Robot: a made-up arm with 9 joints. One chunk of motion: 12 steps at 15 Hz.
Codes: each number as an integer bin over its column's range. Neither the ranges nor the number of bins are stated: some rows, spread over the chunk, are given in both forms.
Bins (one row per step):
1: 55 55 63 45 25 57 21 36 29
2: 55 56 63 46 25 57 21 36 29
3: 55 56 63 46 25 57 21 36 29
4: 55 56 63 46 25 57 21 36 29
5: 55 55 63 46 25 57 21 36 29
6: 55 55 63 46 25 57 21 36 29
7: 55 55 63 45 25 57 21 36 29
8: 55 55 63 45 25 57 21 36 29
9: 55 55 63 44 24 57 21 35 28
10: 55 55 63 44 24 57 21 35 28
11: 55 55 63 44 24 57 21 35 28
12: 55 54 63 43 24 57 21 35 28
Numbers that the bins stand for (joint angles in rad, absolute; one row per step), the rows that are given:
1: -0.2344 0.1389 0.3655 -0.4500 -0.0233 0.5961 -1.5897 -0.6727 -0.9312
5: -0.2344 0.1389 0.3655 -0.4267 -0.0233 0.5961 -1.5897 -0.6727 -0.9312
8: -0.2344 0.1389 0.3655 -0.4500 -0.0233 0.5961 -1.5897 -0.6727 -0.9312
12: -0.2344 0.0991 0.3655 -0.4967 -0.0400 0.5961 -1.5897 -0.6974 -0.9815
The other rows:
2: -0.2344 0.1787 0.3655 -0.4267 -0.0233 0.5961 -1.5897 -0.6727 -0.9312
3: -0.2344 0.1787 0.3655 -0.4267 -0.0233 0.5961 -1.5897 -0.6727 -0.9312
4: -0.2344 0.1787 0.3655 -0.4267 -0.0233 0.5961 -1.5897 -0.6727 -0.9312
6: -0.2344 0.1389 0.3655 -0.4267 -0.0233 0.5961 -1.5897 -0.6727 -0.9312
7: -0.2344 0.1389 0.3655 -0.4500 -0.0233 0.5961 -1.5897 -0.6727 -0.9312
9: -0.2344 0.1389 0.3655 -0.4733 -0.0400 0.5961 -1.5897 -0.6974 -0.9815
10: -0.2344 0.1389 0.3655 -0.4733 -0.0400 0.5961 -1.5897 -0.6974 -0.9815
11: -0.2344 0.1389 0.3655 -0.4733 -0.0400 0.5961 -1.5897 -0.6974 -0.9815

